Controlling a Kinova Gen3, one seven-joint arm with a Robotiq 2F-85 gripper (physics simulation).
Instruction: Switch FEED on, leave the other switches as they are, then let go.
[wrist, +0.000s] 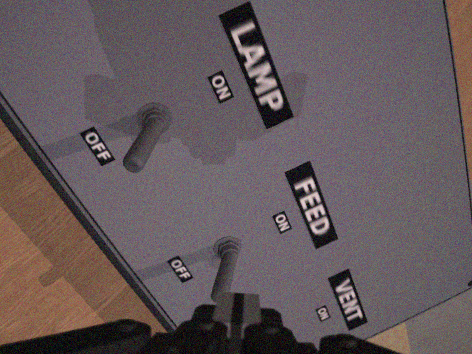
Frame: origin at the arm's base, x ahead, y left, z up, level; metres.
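Seen in the pictures: gripper, fingertip midpoint: (237, 321).
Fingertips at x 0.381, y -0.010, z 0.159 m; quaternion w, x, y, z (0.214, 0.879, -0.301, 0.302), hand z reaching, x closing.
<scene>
Offsets run from my fingertips to a thing's top centre. "spot": to the spot under its first point. Level surfaces: height alone.
The FEED switch lever @[spot: dy -0.102, dx +0.048, dz -0.126 m] (225, 272) rises from its round base and leans toward the side of its OFF label @[spot: dy -0.107, dx +0.032, dz -0.168 m] (180, 269). Its ON label @[spot: dy -0.107, dx +0.107, dz -0.127 m] (281, 222) is on the other side, beside the FEED plate (311, 205). My gripper (237, 321) is shut and empty at the bottom of the view. Its fingertips overlap the FEED lever's tip and hide the end of it; I cannot tell whether they touch. The LAMP lever @[dy +0.013, dx +0.049, dz -0.113 m] (145, 142) leans toward its OFF label (97, 146). The VENT plate @[spot: dy -0.223, dx +0.129, dz -0.114 m] (347, 299) and its ON label (322, 313) show at lower right; the VENT lever does not show.
The grey panel (380, 150) fills most of the view. Its left edge runs diagonally from upper left to bottom middle, with a wooden surface @[dz -0.246 m] (30, 200) beyond it. The LAMP plate (256, 65) is at the top. A shadow lies across the panel around the LAMP switch.
</scene>
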